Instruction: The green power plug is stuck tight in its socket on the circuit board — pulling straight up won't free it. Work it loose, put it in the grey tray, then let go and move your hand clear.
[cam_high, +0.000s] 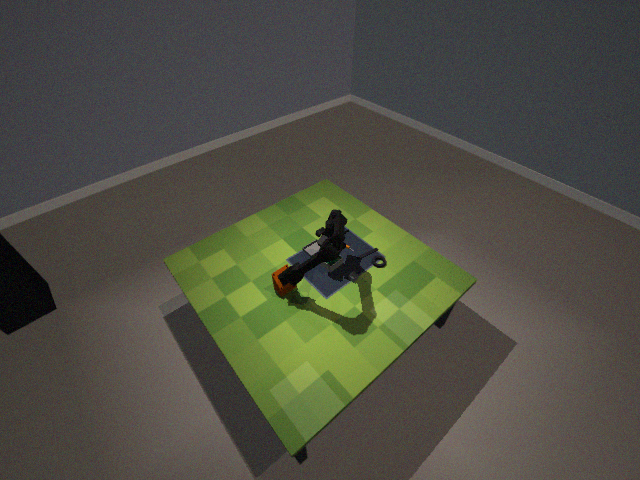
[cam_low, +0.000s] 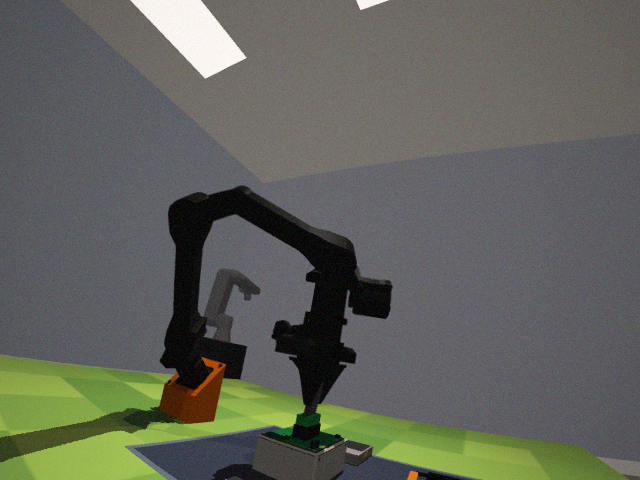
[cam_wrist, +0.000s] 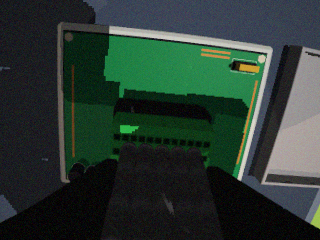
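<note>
Now: gripper tip 2 cm above the green power plug. From my gripper tip the other things lie so: dark mat (5 cm ahead, 10 cm below); dark bar (21 cm ahead, 11 cm to the right, 10 cm below).
</note>
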